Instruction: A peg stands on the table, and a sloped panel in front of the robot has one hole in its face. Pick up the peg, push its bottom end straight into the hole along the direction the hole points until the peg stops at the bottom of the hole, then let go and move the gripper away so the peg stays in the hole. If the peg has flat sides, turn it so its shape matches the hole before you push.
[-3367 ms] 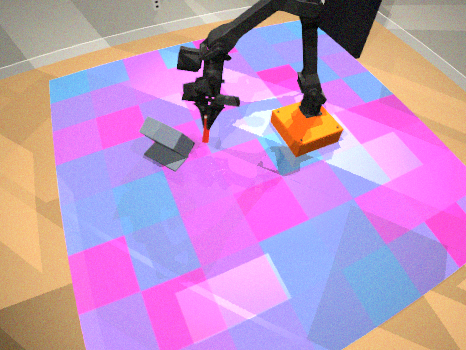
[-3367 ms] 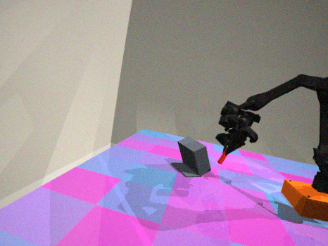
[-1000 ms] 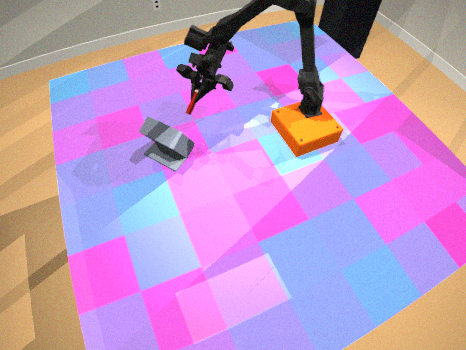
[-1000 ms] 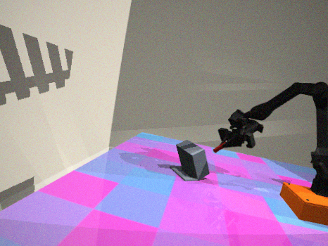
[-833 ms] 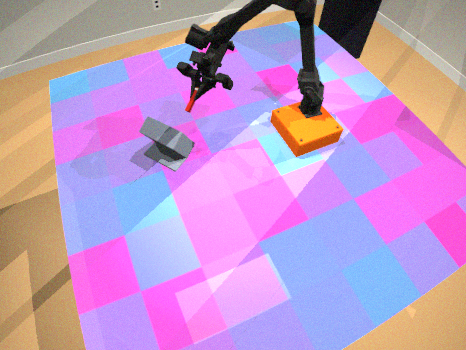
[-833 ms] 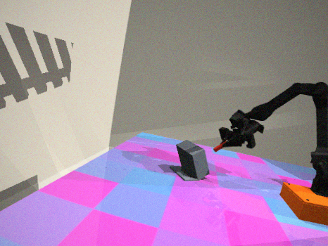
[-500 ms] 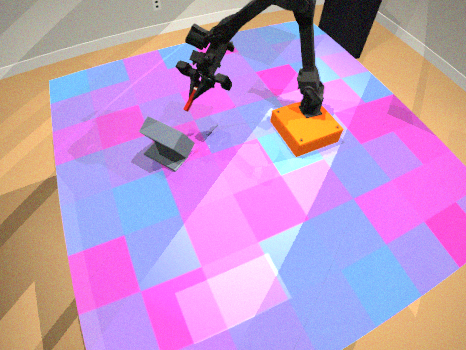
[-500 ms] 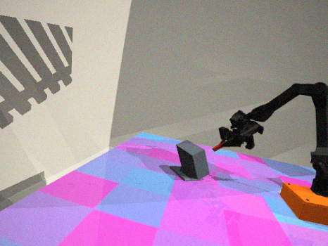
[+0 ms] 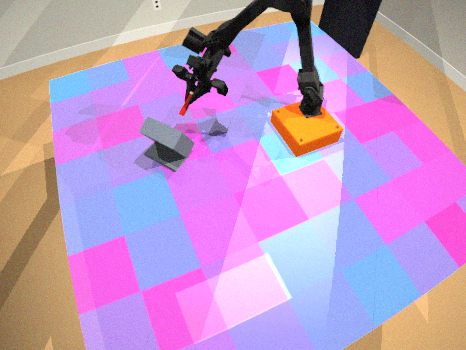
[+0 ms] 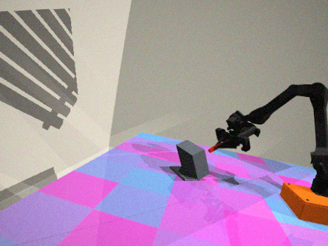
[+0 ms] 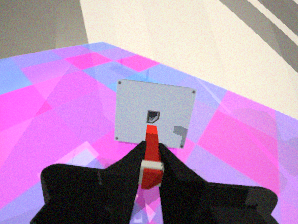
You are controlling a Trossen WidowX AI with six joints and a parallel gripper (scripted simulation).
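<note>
The grey sloped panel lies 8 cm ahead of my gripper tip, 7 cm to the left of it and 6 cm below it. The rest, counted from my gripper tip: red peg: 1 cm to the right, 1 cm behind, 1 cm above.
</note>
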